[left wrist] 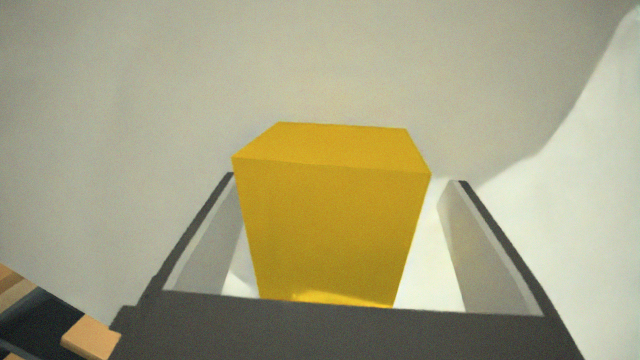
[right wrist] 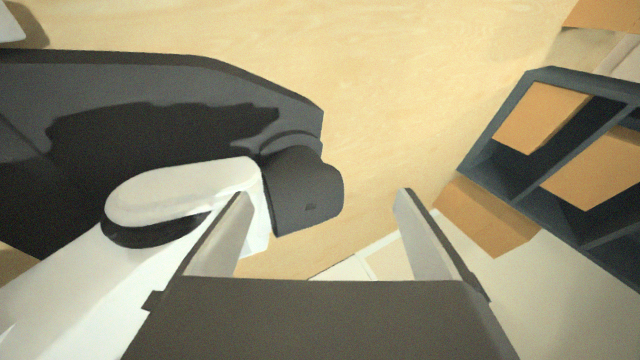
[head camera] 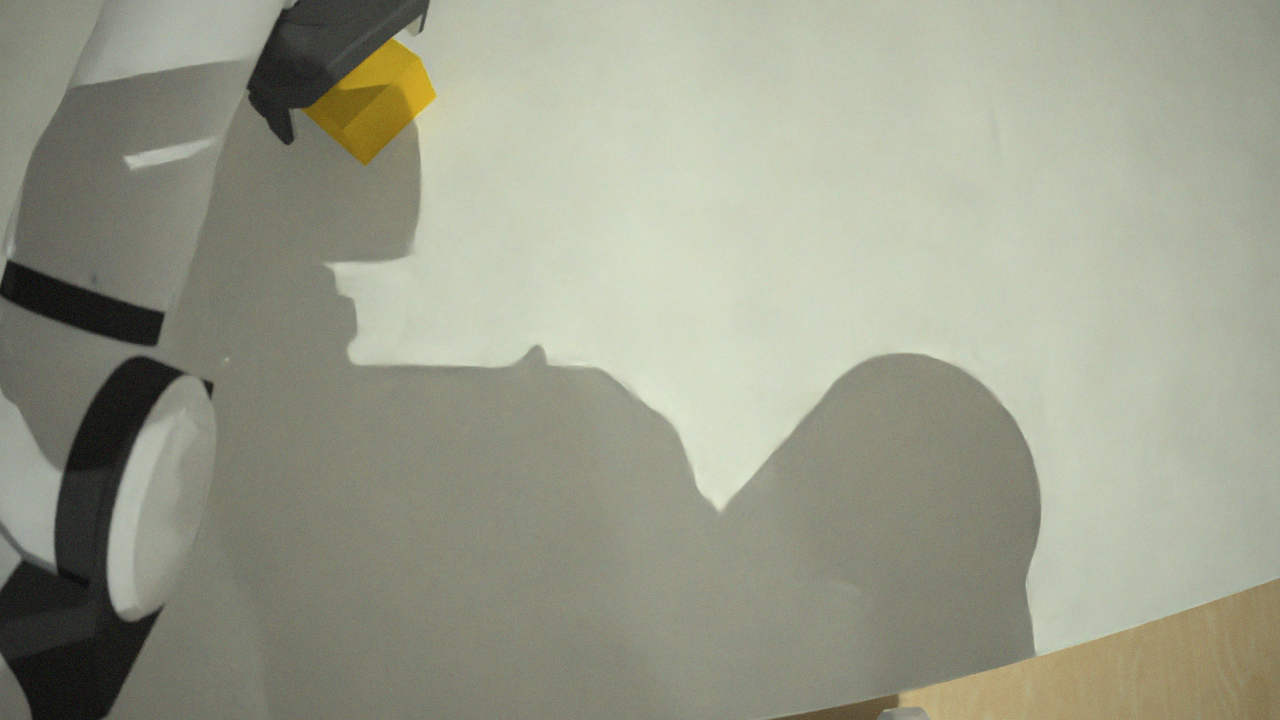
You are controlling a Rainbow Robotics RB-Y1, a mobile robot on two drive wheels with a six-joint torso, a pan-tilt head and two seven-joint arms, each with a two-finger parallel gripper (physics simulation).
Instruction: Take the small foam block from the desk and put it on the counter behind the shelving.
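Places are measured from the robot's base along level axes (x ahead, y left, z up), in metres.
Pixels of known places: left gripper, fingertip midpoint: (left wrist: 342,189) (head camera: 347,77); right gripper, fingertip midpoint: (right wrist: 321,199).
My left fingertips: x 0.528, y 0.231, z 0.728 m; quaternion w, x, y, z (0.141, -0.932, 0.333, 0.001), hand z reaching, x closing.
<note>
Behind a point stands the place of what it marks.
The small foam block, a yellow block (head camera: 380,111) @[x 0.484, y 0.191, z 0.752 m] (left wrist: 332,225) @[x 0.533, y 0.238, z 0.766 m], rests on the pale desk (head camera: 716,179) @[x 0.453, y 0.004, z 0.721 m] (left wrist: 125,100) @[x 0.459, y 0.337, z 0.721 m], at the upper left of the head view. My left gripper (head camera: 352,83) @[x 0.528, y 0.232, z 0.728 m] (left wrist: 342,189) @[x 0.528, y 0.232, z 0.728 m] is open over it. In the left wrist view the block lies between the two spread fingers, with a gap to the right finger and a narrower one to the left finger. The gripper's dark body hides part of the block in the head view. My right gripper (right wrist: 321,199) @[x -0.392, y -0.198, z 0.460 m] is open and empty. The counter cannot be made out.
Dark blue-grey shelving (right wrist: 560,75) @[x -2.277, y -0.354, z 0.158 m] (left wrist: 30,306) @[x -2.547, y 0.488, z 0.247 m] with orange-brown boxes (right wrist: 595,170) (left wrist: 90,336) stands at the right in the right wrist view. Another box (right wrist: 487,215) @[x -2.473, y 0.831, z 0.474 m] lies beside it. My dark base (right wrist: 200,80) @[x -0.315, y -0.207, z 0.169 m] stands on the wooden floor (right wrist: 400,100) @[x -1.030, y -0.120, z 0.001 m] (head camera: 1163,653) @[x 0.127, y -0.717, z 0.001 m]. Shadows cross the desk.
</note>
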